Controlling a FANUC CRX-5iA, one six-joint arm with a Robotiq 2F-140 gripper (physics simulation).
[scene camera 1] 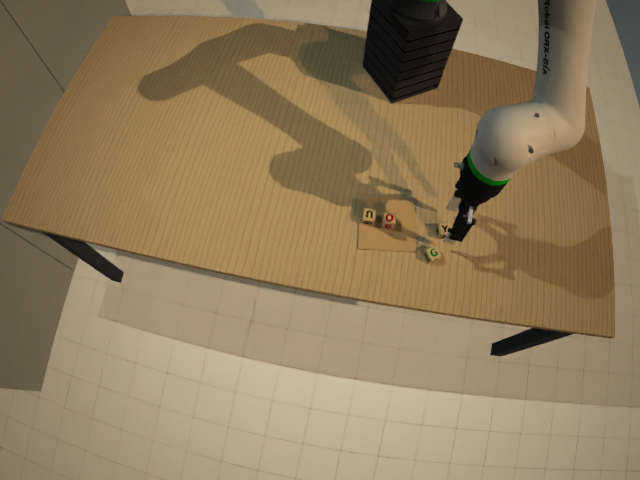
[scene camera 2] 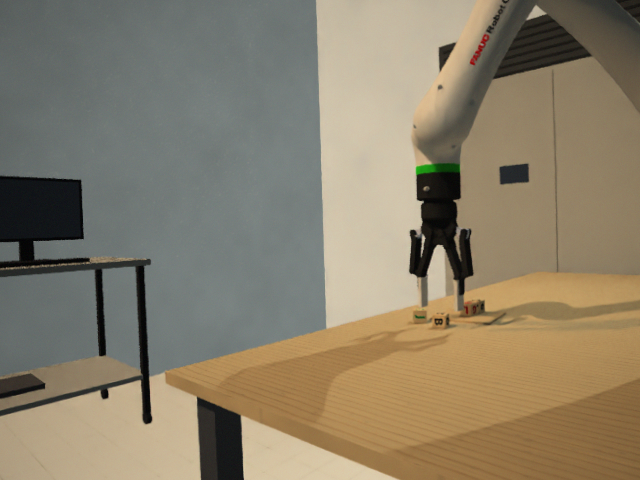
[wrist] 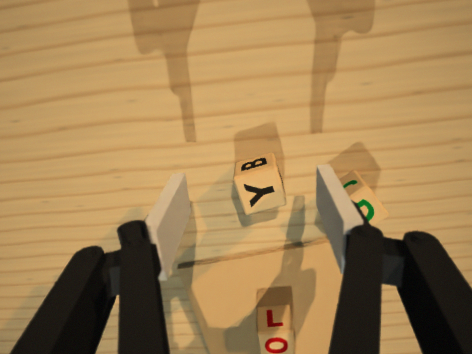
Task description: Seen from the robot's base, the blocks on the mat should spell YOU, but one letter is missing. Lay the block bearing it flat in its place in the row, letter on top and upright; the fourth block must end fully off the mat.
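Scene camera 1 shows the gripper. The wrist view shows the gripper too. The pictures show a mat as well as the gripper.
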